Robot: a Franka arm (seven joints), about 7 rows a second.
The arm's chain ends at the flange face. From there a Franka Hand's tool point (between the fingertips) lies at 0.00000 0.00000 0.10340 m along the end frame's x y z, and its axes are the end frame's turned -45 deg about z.
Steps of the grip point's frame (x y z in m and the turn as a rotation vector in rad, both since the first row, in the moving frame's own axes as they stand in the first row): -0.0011, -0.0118, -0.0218, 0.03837, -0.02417, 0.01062; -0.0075, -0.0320, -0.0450, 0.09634, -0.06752, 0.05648; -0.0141, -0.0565, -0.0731, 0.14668, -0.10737, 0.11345
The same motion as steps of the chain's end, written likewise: -0.0046, -0.0065, -0.0217, 0.01004, -0.04422, 0.01062; -0.0160, -0.0149, -0.0443, 0.02038, -0.11587, 0.05648; -0.0317, -0.0261, -0.0714, 0.02780, -0.17964, 0.11345
